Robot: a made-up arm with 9 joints. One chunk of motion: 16 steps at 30 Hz.
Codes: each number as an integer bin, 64 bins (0 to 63) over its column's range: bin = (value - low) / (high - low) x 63, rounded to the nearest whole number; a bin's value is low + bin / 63 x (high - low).
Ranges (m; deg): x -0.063..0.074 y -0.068..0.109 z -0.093..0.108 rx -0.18..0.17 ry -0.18..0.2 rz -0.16..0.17
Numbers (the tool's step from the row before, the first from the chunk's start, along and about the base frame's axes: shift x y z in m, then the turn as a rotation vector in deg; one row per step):
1: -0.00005 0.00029 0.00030 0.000 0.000 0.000
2: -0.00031 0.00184 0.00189 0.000 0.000 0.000
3: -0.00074 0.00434 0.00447 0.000 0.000 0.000
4: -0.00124 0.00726 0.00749 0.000 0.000 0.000
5: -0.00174 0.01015 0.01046 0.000 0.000 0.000
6: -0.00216 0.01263 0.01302 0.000 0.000 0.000
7: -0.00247 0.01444 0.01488 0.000 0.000 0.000
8: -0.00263 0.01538 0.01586 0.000 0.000 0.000
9: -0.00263 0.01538 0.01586 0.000 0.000 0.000
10: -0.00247 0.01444 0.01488 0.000 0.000 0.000
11: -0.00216 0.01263 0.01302 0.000 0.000 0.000
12: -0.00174 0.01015 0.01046 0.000 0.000 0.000
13: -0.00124 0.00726 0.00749 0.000 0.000 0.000
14: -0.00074 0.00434 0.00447 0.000 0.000 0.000
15: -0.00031 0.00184 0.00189 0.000 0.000 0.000
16: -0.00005 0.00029 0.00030 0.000 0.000 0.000
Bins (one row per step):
1: 29 24 29 32 30 31
2: 29 25 30 32 30 31
3: 29 26 31 32 30 31
4: 28 27 31 32 30 31
5: 28 28 32 32 30 31
6: 28 29 33 32 30 31
7: 28 29 34 32 30 31
8: 28 30 34 32 30 31
9: 28 30 34 32 30 31
10: 28 29 34 32 30 31
11: 28 29 33 32 30 31
12: 28 28 32 32 30 31
13: 28 27 31 32 30 31
14: 29 26 31 32 30 31
15: 29 25 30 32 30 31
16: 29 24 29 32 30 31

